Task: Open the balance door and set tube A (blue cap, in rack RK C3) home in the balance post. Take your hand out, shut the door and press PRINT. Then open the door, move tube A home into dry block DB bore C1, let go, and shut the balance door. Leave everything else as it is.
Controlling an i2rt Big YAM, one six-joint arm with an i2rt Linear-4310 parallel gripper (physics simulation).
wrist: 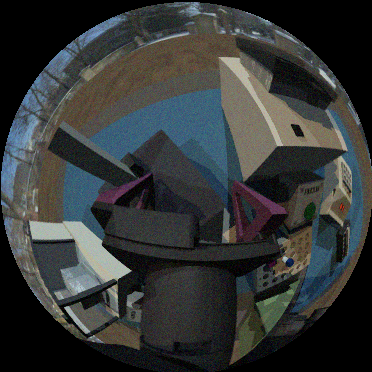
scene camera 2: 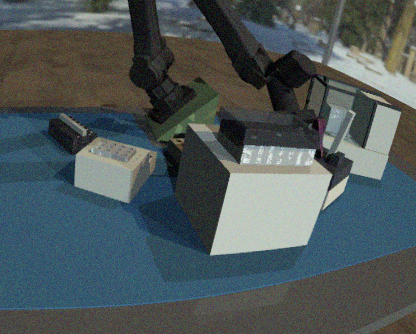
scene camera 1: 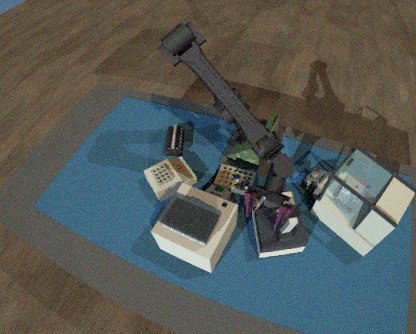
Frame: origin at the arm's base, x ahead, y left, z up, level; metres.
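Seen in the pictures: gripper, fingertip midpoint: (wrist: 193,180) (scene camera 1: 260,222); arm's base, origin of the base link: (wrist: 274,324) (scene camera 2: 173,105).
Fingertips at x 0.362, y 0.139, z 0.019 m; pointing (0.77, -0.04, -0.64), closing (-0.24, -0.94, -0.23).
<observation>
Pixels of each thing's top centre, then the offset from my fingertips to it. "spot": a spot on its surface instead.
- tan rack, middle of its top: (wrist: 288,260) (scene camera 1: 235,177) 0.159 m back, 0.137 m right, 0.043 m down
- tube A, middle of its top: (wrist: 290,263) (scene camera 1: 237,176) 0.150 m back, 0.127 m right, 0.019 m down
- dry block, middle of its top: (scene camera 2: 119,143) (wrist: 347,187) (scene camera 1: 168,170) 0.079 m back, 0.349 m right, 0.004 m down
- dark-topped device, surface spot: (wrist: 172,167) spot: 0.019 m ahead, 0.020 m left, 0.006 m up
- upright pale lever, middle of its top: (wrist: 51,140) (scene camera 2: 348,109) (scene camera 1: 292,217) 0.022 m ahead, 0.078 m left, 0.127 m up
- big white box, middle of its top: (scene camera 2: 254,105) (scene camera 1: 200,195) 0.040 m ahead, 0.168 m right, 0.116 m up
- black strip rack, middle of its top: (scene camera 2: 72,121) (scene camera 1: 174,135) 0.250 m back, 0.422 m right, 0.026 m down
My gripper (scene camera 1: 266,210) (wrist: 193,180) is open and empty, its magenta fingers above the near side of a dark-topped device. In the scene camera 2 view it is largely hidden behind a big white box. The tan rack (scene camera 1: 226,175) (wrist: 301,244) stands beside it, with the blue cap of tube A (scene camera 1: 236,177) (wrist: 288,261) showing in it. The glass-sided balance (scene camera 1: 345,229) (scene camera 2: 385,127) stands at the right; I cannot tell whether its door is open. The dry block (scene camera 1: 161,181) (scene camera 2: 102,172), a pale box with a grid of bores and a red display, stands at the left.
The dark-topped device (scene camera 1: 275,241) (wrist: 172,167) has an upright pale lever (scene camera 2: 342,132). The big white box (scene camera 1: 185,251) (scene camera 2: 270,210) has a dark lid. A green block (scene camera 1: 244,152) (scene camera 2: 202,107) stands behind the rack, and a black strip rack (scene camera 1: 175,142) (scene camera 2: 67,132) lies at the far left.
</observation>
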